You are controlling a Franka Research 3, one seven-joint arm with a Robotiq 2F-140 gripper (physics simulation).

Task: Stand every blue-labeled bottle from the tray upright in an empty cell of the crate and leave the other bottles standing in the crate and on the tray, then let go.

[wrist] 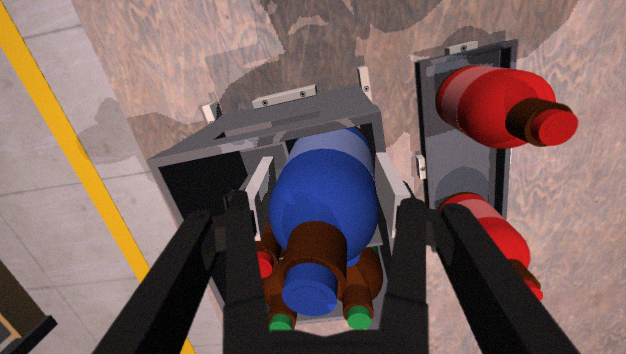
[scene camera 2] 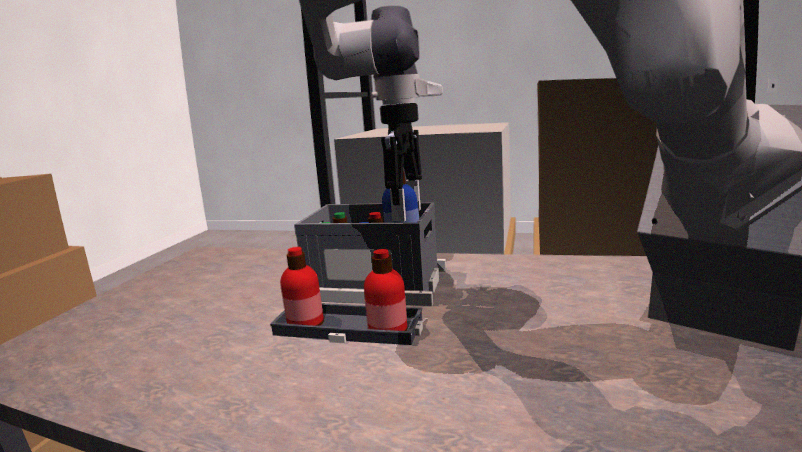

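Note:
My gripper (scene camera 2: 405, 204) (wrist: 324, 171) is shut on a blue-labeled bottle (scene camera 2: 409, 202) (wrist: 325, 195) with a brown neck and blue cap. It holds the bottle roughly upright at the right end of the grey crate (scene camera 2: 310, 247) (wrist: 320, 107) in the scene view, its lower part inside the crate's rim. The bottle's base is hidden. In the crate, green caps (scene camera 2: 339, 215) (wrist: 359, 317) and a red cap (scene camera 2: 374, 215) (wrist: 264, 265) show, with part of a blue cap low behind the held bottle. Two red bottles (scene camera 2: 385, 297) (scene camera 2: 301, 294) stand on the tray (scene camera 2: 359, 335) (wrist: 462, 165).
Pale brackets (scene camera 2: 381, 296) (wrist: 285, 97) sit around the crate. The tray lies right in front of the crate in the scene view. A dark box-shaped base (scene camera 2: 724, 291) stands under the arm at the right. Brown boxes (scene camera 2: 33, 224) are at the left, beyond the table (scene camera 2: 224, 381).

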